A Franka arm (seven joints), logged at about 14 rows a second.
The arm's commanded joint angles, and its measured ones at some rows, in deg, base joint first. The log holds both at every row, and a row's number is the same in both.
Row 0, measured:
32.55 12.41 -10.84 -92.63 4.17 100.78 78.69
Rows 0 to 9, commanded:
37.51 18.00 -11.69 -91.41 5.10 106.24 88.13
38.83 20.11 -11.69 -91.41 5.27 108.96 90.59
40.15 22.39 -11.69 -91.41 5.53 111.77 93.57
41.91 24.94 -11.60 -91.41 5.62 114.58 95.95
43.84 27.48 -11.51 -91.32 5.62 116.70 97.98
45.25 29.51 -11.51 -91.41 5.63 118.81 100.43
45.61 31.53 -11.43 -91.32 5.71 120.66 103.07
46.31 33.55 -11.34 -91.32 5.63 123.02 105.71
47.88 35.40 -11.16 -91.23 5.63 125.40 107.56
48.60 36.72 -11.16 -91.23 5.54 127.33 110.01
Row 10, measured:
47.09 33.75 -10.69 -92.87 4.50 124.53 106.01
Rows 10 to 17, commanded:
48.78 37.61 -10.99 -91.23 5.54 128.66 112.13
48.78 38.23 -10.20 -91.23 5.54 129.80 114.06
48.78 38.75 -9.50 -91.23 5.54 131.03 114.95
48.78 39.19 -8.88 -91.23 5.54 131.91 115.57
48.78 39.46 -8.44 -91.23 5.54 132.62 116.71
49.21 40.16 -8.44 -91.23 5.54 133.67 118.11
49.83 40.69 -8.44 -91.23 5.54 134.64 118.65
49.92 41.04 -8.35 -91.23 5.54 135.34 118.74
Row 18, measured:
49.23 39.21 -8.19 -92.66 4.50 133.52 117.23
